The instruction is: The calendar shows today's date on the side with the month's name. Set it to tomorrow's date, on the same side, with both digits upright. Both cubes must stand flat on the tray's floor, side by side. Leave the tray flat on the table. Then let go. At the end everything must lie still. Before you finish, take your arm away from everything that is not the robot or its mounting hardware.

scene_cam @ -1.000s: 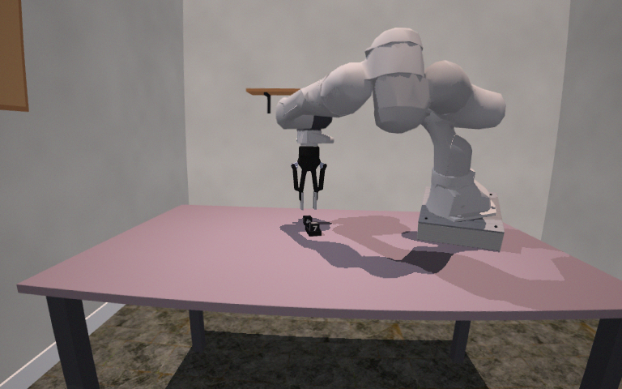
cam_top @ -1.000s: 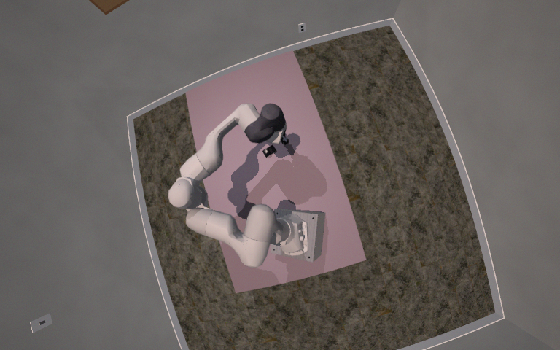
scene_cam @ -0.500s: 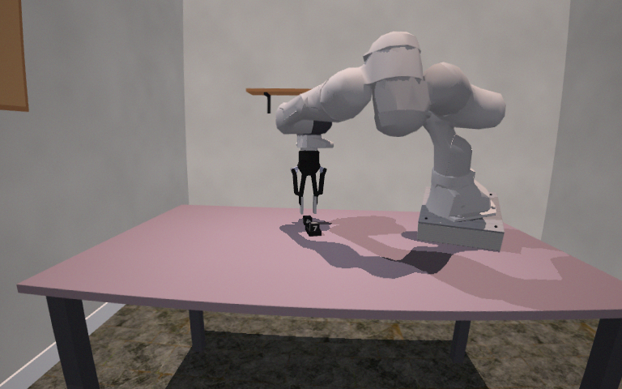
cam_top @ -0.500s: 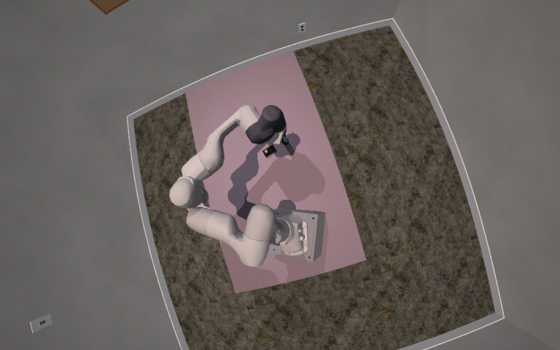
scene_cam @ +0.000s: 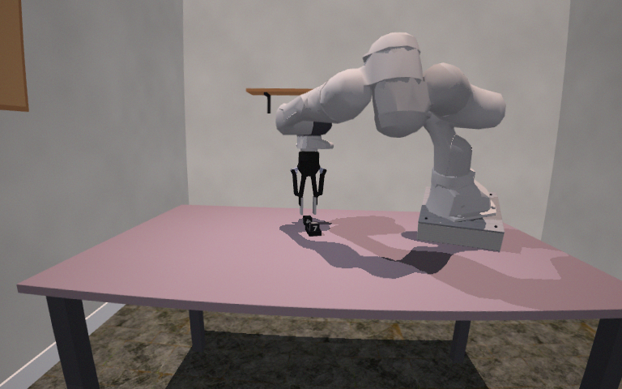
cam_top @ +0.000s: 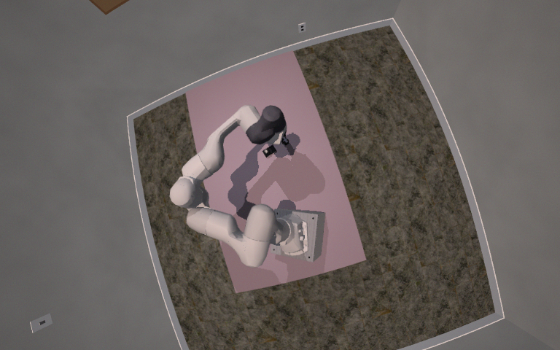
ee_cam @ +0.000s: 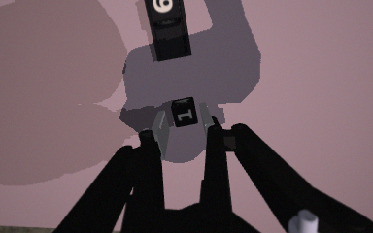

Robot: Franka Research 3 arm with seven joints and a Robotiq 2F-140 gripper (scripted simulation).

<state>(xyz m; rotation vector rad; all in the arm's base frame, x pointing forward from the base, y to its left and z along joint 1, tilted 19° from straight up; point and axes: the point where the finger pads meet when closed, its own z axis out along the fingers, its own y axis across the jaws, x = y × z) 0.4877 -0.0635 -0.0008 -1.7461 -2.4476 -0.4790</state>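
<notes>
Now: hand 60 mm above the black digit cube. Round my hand: black calendar tray: 30 mm behind, 100 mm to the left, 60 mm below.
</notes>
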